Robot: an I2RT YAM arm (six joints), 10 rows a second.
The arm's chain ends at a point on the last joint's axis. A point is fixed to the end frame.
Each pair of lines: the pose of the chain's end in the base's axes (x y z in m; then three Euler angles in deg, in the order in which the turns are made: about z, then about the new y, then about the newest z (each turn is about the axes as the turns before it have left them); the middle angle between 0 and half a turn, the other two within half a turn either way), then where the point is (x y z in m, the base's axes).
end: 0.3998 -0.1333 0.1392 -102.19 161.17 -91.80
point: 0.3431 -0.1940 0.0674
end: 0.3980 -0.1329 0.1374 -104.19 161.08 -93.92
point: 0.3404 -0.1936 0.0662
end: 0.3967 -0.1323 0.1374 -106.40 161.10 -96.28
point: 0.3382 -0.1927 0.0667
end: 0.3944 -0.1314 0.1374 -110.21 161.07 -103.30
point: 0.3363 -0.1939 0.0682
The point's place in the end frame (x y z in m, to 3 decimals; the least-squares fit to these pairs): 0.044 -0.043 0.091
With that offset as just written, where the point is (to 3 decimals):
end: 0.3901 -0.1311 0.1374 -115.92 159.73 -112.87
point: 0.332 -0.197 0.072
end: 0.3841 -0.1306 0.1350 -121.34 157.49 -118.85
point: 0.322 -0.198 0.073
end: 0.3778 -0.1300 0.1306 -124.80 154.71 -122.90
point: 0.313 -0.199 0.074
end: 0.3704 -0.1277 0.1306 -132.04 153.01 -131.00
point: 0.302 -0.196 0.077
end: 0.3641 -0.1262 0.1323 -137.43 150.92 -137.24
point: 0.293 -0.194 0.083
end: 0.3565 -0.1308 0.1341 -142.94 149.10 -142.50
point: 0.282 -0.196 0.087
